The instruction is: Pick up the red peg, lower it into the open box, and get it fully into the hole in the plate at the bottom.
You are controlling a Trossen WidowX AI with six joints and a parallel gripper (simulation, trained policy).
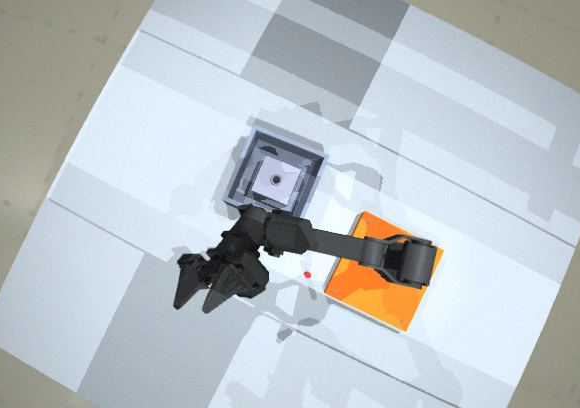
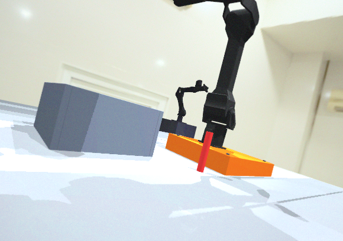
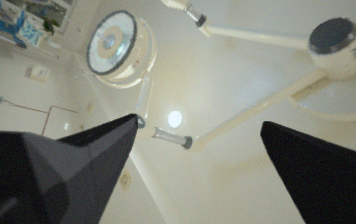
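My gripper tip is 440 mm above the red peg, 160 mm past it and 120 mm to the left of it. From my gripper tip the other things lie so: grey box: 450 mm below, 290 mm to the right, 10 mm behind.
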